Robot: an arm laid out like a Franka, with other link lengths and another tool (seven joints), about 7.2 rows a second.
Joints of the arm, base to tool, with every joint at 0 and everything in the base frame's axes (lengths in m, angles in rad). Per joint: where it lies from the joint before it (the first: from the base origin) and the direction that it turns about. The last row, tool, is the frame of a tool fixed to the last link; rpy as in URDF.
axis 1: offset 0 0 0.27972 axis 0 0 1
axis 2: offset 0 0 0 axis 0 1 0
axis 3: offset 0 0 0.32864 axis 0 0 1
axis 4: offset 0.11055 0 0 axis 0 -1 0
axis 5: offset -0.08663 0 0.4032 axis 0 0 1
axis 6: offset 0 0 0 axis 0 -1 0
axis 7: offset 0.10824 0 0 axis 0 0 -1
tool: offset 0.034 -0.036 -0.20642 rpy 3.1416 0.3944 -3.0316
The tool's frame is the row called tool.
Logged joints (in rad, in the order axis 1, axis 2, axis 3, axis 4, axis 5, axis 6, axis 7), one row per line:
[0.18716, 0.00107, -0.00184, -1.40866, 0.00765, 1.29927, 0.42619]
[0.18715, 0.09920, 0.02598, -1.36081, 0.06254, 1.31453, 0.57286]
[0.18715, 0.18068, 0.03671, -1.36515, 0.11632, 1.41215, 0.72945]
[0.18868, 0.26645, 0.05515, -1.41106, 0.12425, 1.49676, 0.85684]
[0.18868, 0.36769, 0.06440, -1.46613, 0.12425, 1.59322, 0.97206]
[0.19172, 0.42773, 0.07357, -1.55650, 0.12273, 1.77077, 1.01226]
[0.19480, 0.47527, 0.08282, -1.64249, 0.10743, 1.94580, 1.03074]
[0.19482, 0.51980, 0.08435, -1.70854, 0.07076, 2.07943, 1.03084]
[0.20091, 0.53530, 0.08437, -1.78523, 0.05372, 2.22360, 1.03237]
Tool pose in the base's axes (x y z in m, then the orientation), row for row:
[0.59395, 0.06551, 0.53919, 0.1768, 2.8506, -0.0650]
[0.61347, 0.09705, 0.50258, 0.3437, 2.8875, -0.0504]
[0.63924, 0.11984, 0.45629, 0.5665, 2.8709, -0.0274]
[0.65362, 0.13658, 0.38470, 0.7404, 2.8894, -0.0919]
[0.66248, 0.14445, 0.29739, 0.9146, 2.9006, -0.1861]
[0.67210, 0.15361, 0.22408, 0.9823, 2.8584, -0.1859]
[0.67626, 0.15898, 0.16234, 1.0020, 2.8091, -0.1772]
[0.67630, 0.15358, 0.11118, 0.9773, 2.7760, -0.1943]
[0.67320, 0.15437, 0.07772, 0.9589, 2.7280, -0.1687]
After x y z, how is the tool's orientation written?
As a rotation vector, in radians.
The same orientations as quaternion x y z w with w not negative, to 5 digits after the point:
[0.06126, 0.98773, -0.02252, 0.14191]
[0.11738, 0.98610, -0.01721, 0.11637]
[0.19246, 0.97537, -0.00931, 0.10740]
[0.24734, 0.96524, -0.03070, 0.07863]
[0.29982, 0.95087, -0.06101, 0.04725]
[0.32386, 0.94241, -0.06129, 0.05667]
[0.33438, 0.93744, -0.05913, 0.07686]
[0.32983, 0.93686, -0.06557, 0.09594]
[0.32857, 0.93475, -0.05781, 0.12222]

